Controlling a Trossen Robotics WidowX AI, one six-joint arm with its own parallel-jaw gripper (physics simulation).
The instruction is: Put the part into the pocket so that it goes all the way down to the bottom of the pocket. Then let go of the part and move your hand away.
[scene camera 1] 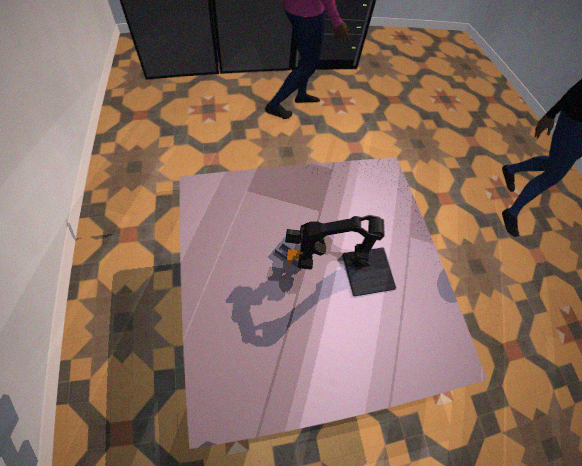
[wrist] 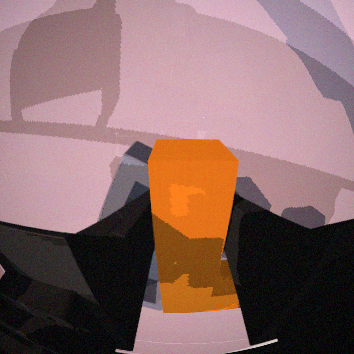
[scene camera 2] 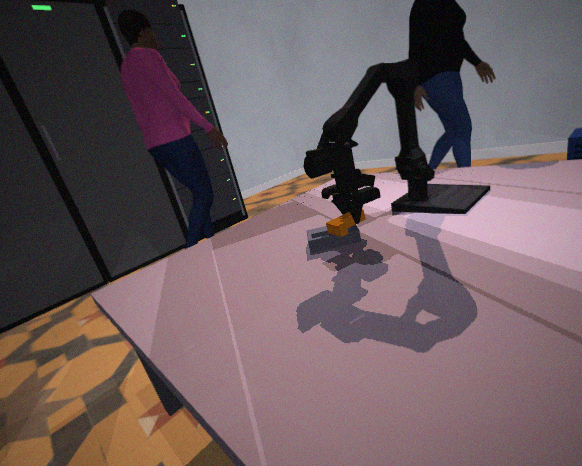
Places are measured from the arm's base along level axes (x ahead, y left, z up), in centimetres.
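Where they show: gripper, fingertip midpoint: point(scene camera 1: 304, 256) point(wrist: 186, 195) point(scene camera 2: 353, 222); arm's base, link origin: point(scene camera 1: 359, 261) point(scene camera 2: 418, 197).
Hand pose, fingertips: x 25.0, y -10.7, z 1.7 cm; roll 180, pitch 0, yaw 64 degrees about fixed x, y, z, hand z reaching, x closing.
Things, the pixels of their top centre, and the offset from my fingertips. Level surfaces: height alone.
- orange part, top centre: point(wrist: 219, 269) point(scene camera 2: 348, 216) point(scene camera 1: 299, 256) dx +2.9, dy +0.2, dz +3.1 cm
- grey block with the pocket, top centre: point(wrist: 146, 263) point(scene camera 2: 331, 229) point(scene camera 1: 292, 250) dx +4.2, dy -5.1, dz -0.5 cm
- pinkish table top, surface height: dz -4.1 cm
The orange part point(scene camera 1: 292, 256) point(scene camera 2: 340, 225) point(wrist: 192, 200) is a long block held between the fingers of my gripper point(scene camera 1: 304, 256) point(scene camera 2: 355, 215) point(wrist: 186, 195), which is shut on it. The grey block with the pocket point(scene camera 1: 281, 250) point(scene camera 2: 332, 244) point(wrist: 119, 187) lies on the table under the part. In the wrist view the part covers much of the grey block, whose left side shows beside it, turned at an angle to the part. Some of the pocket's dark opening shows past the part. The part stands above the block's top; whether they touch is hidden.
The pinkish table top point(scene camera 1: 240, 390) point(scene camera 2: 400, 400) carries the arm's dark base plate point(scene camera 1: 372, 277) point(scene camera 2: 440, 200), to the right of the grey block in both scene views. The arm's shadow falls across the table. Two people and dark server cabinets point(scene camera 1: 175, 40) point(scene camera 2: 50, 150) stand beyond the table.
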